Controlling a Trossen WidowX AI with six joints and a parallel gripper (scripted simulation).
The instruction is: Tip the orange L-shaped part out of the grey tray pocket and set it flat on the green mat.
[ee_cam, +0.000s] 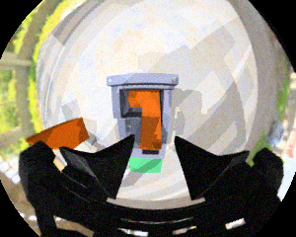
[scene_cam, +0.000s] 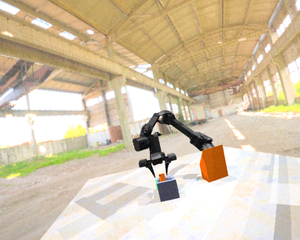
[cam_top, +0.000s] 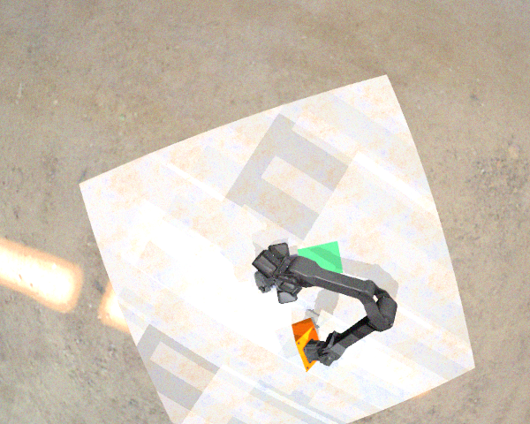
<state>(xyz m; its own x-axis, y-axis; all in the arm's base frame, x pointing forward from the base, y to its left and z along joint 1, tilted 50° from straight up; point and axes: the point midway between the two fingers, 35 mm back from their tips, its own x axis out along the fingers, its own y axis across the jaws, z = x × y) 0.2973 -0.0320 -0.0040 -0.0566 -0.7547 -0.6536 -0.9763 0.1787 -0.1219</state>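
Now: gripper tip 50 mm above the orange L-shaped part, 30 mm to the right of it and 10 mm past it. The rest, counted from my gripper tip: green mat 140 mm to the right, 100 mm below, 50 mm behind.
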